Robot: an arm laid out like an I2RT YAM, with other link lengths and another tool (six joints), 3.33 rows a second.
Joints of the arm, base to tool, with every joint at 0 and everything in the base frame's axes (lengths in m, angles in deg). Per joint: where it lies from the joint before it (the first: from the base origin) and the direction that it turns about. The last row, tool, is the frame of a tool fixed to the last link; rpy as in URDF.
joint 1: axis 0 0 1 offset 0 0 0.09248
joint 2: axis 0 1 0 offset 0.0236 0.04 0.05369
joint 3: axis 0 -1 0 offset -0.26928 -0.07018 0
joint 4: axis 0 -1 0 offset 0.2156 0.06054 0.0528
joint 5: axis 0 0 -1 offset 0.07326 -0.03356 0.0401
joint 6: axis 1 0 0 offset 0.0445 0 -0.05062
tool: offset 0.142 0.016 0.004 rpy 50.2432 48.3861 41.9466
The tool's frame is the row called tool.
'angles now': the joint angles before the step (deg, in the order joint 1, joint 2, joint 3, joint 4, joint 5, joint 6). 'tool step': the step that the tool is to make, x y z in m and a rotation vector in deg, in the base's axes. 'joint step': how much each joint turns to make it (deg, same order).
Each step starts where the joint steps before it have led.
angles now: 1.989, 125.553, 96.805, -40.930, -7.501, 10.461
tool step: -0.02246, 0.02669, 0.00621, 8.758, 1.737, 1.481
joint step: 0.020, -3.141, -5.350, 1.115, -8.788, 1.640
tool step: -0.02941, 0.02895, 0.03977, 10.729, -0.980, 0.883
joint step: 0.012, -8.459, -7.510, 1.564, -10.319, 3.138
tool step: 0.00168, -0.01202, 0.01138, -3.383, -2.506, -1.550
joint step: -0.198, -2.862, -0.721, 0.203, 3.718, -0.114
